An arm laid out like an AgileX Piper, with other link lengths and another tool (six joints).
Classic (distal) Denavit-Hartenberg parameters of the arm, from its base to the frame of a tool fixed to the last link. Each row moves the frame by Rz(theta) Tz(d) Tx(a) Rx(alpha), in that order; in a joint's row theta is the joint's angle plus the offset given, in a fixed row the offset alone. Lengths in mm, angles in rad.
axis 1: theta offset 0  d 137.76  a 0  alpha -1.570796
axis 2: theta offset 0.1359  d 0  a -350.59  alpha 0
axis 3: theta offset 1.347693  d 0  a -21.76  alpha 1.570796
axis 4: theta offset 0  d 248.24  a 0  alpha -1.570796
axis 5: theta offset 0  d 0  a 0  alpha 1.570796
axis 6: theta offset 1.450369  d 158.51  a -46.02  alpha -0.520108
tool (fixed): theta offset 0  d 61.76  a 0  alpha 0
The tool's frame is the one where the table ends.
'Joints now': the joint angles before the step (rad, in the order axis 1, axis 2, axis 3, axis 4, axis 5, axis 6). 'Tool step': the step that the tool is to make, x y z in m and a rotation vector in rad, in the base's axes. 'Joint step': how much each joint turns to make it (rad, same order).
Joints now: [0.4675, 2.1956, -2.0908, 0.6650, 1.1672, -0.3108]
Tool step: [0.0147, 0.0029, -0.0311, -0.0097, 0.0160, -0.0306]
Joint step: [0.0000, 0.0578, -0.0003, -0.0001, -0.0494, 0.0002]
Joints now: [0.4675, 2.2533, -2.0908, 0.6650, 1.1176, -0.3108]
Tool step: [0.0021, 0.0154, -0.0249, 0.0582, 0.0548, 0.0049]
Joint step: [0.0000, 0.0564, 0.0003, 0.0916, -0.0174, -0.0356]
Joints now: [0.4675, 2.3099, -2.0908, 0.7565, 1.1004, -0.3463]
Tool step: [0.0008, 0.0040, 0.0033, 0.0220, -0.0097, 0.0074]
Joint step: [-0.0001, 0.0015, -0.0015, 0.0243, -0.0068, -0.0222]
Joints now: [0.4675, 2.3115, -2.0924, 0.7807, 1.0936, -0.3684]
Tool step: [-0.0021, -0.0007, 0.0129, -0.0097, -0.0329, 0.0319]
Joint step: [0.0001, -0.0138, -0.0202, -0.0197, 0.0266, -0.0162]
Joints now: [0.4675, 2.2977, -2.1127, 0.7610, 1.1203, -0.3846]
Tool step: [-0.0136, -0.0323, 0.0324, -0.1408, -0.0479, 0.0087]
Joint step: [-0.0001, -0.0903, -0.0089, -0.1790, 0.0947, 0.0794]
